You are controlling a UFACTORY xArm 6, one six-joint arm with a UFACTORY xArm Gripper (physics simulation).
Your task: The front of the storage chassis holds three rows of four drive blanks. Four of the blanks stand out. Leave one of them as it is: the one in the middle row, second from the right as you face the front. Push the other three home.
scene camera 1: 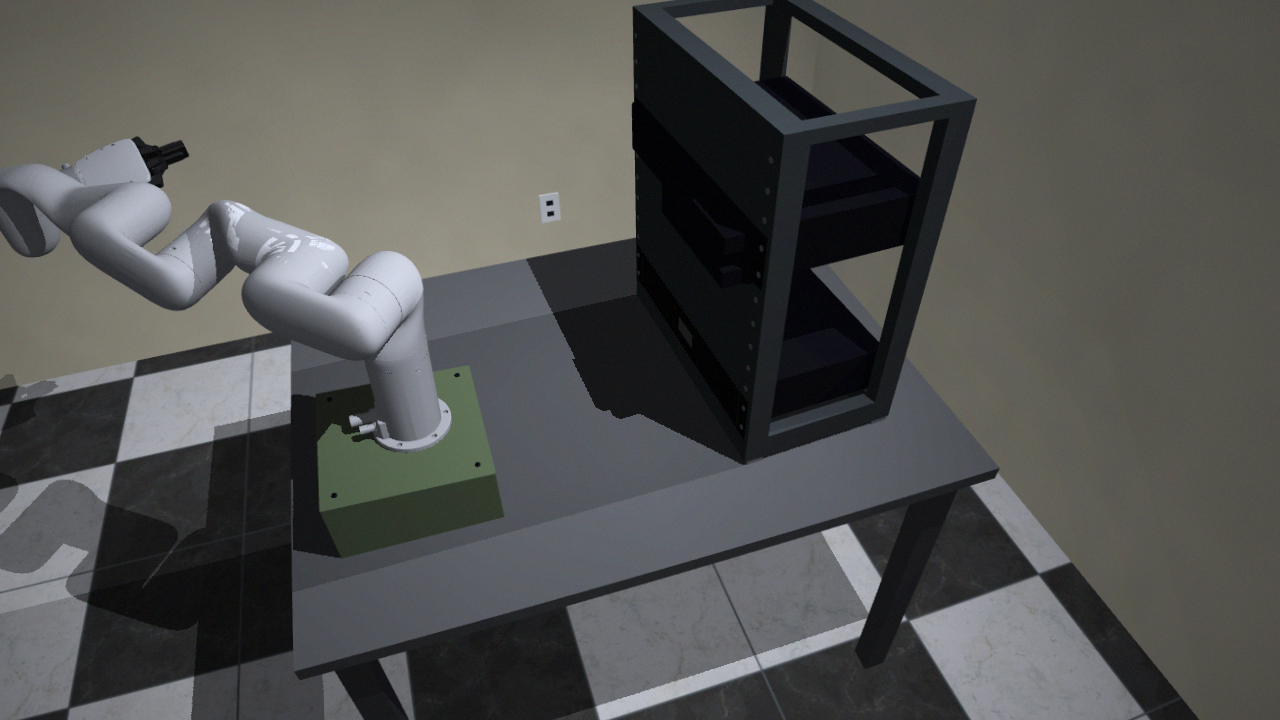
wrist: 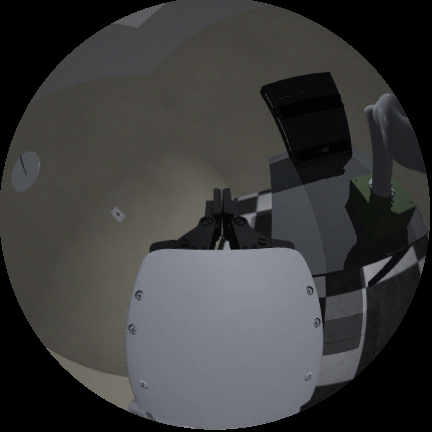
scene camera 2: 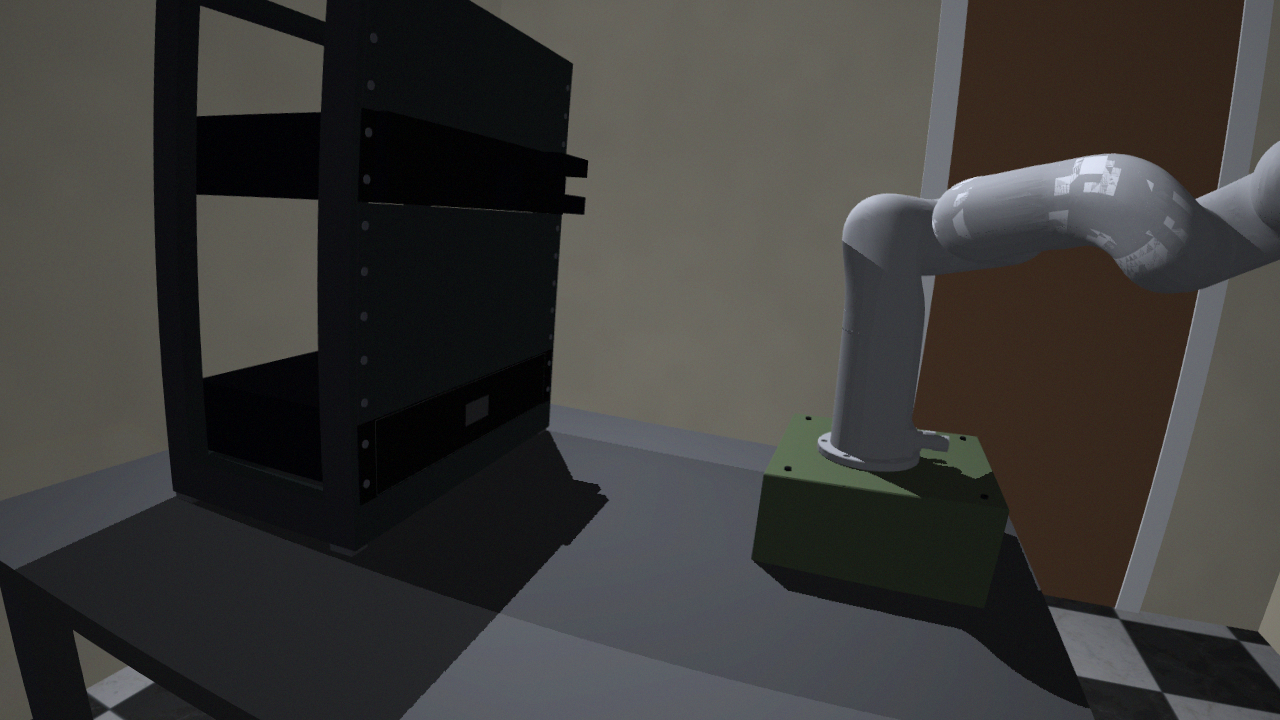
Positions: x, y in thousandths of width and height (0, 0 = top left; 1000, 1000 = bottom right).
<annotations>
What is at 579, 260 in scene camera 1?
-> A rack.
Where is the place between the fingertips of the gripper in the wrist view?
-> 510, 462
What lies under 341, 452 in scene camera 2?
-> A rack.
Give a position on a rack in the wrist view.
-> At 726, 277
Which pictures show the gripper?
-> Scene camera 1 and the wrist view only.
</annotations>
